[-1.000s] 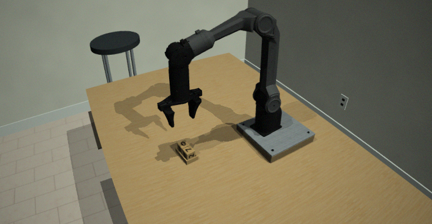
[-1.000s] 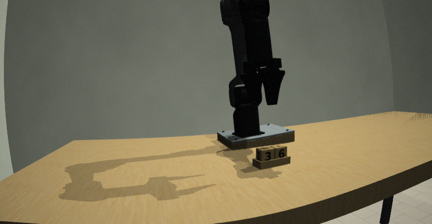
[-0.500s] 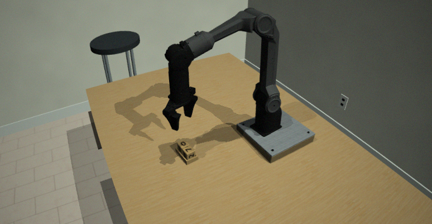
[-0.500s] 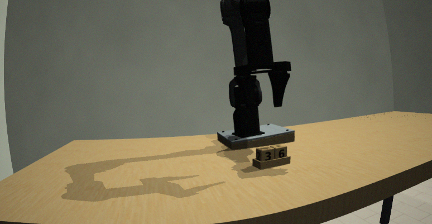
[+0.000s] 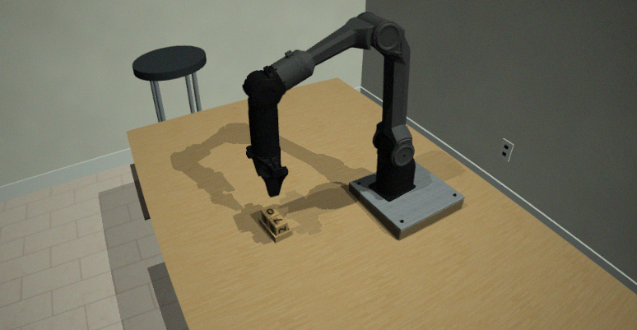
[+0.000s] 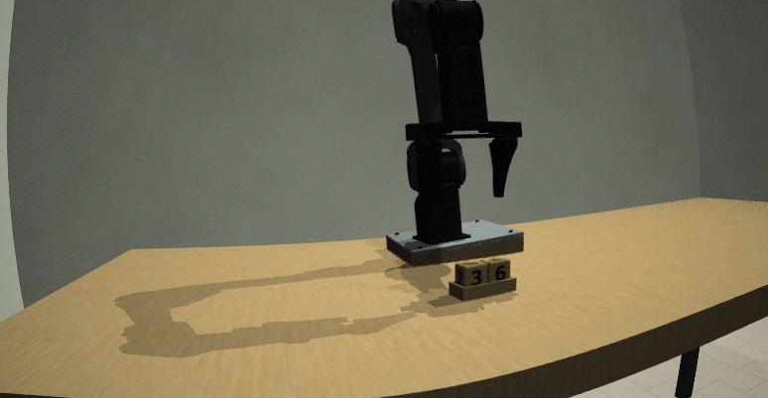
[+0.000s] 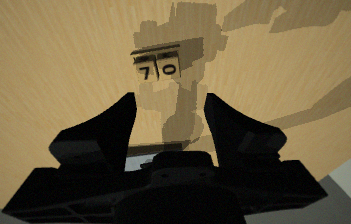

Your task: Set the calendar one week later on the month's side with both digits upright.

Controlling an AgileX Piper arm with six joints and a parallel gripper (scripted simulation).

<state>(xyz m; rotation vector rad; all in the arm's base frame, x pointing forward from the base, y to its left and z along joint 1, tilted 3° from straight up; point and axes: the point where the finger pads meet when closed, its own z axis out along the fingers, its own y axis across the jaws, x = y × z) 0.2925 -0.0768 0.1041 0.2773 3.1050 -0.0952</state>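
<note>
Now: the small wooden tray 2 cm to the left of my hand and 12 cm below it.
</note>
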